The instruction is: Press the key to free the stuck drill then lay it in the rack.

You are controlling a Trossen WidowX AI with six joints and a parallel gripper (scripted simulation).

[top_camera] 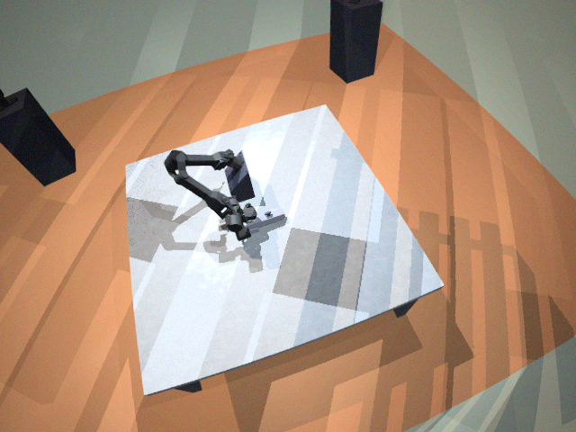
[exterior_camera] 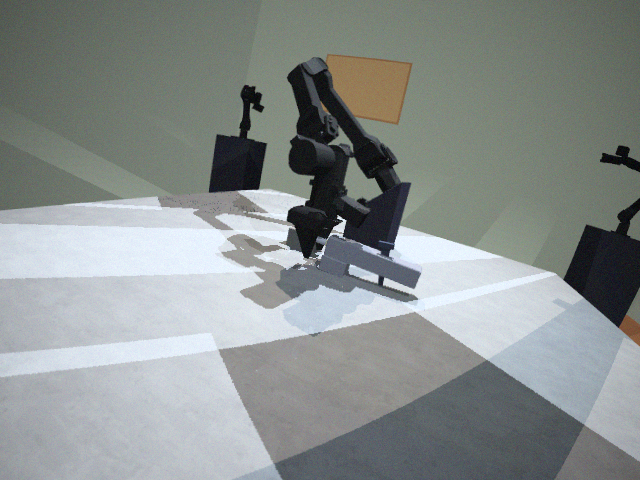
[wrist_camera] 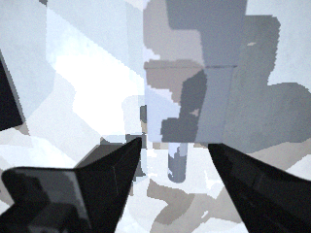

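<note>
My gripper tip is now 6 cm to the right of the drill and 3 cm below it. From my gripper tip the other things lie so: dark key: 14 cm to the left, 3 cm above, 1 cm ahead; rack: 8 cm behind, 5 cm to the right.
</note>
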